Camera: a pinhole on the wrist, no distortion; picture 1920 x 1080 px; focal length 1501.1 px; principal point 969.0 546.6 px. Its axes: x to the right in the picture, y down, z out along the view. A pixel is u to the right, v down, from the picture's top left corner.
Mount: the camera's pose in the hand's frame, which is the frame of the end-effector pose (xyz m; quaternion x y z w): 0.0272 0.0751 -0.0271 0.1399 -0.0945 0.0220 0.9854
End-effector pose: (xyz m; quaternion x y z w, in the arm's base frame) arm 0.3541 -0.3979 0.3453 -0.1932 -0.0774 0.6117 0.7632
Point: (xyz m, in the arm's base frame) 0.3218 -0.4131 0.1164
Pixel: behind the camera
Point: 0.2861 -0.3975 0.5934
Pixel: 873 423
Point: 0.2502 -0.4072 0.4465
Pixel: 584 780
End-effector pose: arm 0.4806 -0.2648 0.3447 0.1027 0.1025 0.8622 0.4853
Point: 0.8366 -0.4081 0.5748
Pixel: 121 178
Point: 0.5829 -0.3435 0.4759
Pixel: 251 392
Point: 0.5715 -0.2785 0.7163
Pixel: 1052 830
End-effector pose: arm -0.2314 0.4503 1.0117 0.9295 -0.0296 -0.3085 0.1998
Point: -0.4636 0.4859 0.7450
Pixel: 941 99
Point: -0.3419 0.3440 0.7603
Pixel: 1461 557
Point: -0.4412 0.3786 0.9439
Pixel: 370 685
